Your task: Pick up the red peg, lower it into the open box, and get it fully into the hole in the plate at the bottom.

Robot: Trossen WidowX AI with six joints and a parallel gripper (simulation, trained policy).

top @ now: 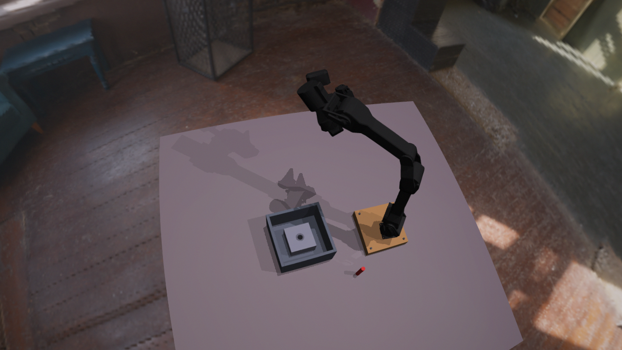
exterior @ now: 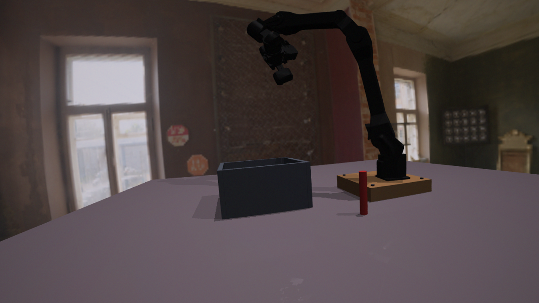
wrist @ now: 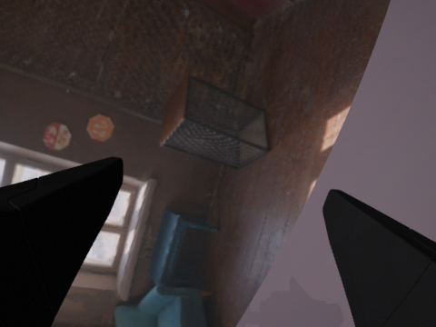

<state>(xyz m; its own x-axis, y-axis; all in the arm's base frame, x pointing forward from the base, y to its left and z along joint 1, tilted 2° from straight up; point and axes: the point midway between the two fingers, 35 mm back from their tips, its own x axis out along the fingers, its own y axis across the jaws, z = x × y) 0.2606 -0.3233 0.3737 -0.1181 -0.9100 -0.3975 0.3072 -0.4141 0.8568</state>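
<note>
Right now my gripper tip is 490 mm to the right of the red peg, 360 mm above it and 110 mm past it. Round my gripper tip: dark box 380 mm below, 340 mm to the left, 80 mm ahead; then grey plate 360 mm below, 340 mm to the left, 80 mm ahead.
</note>
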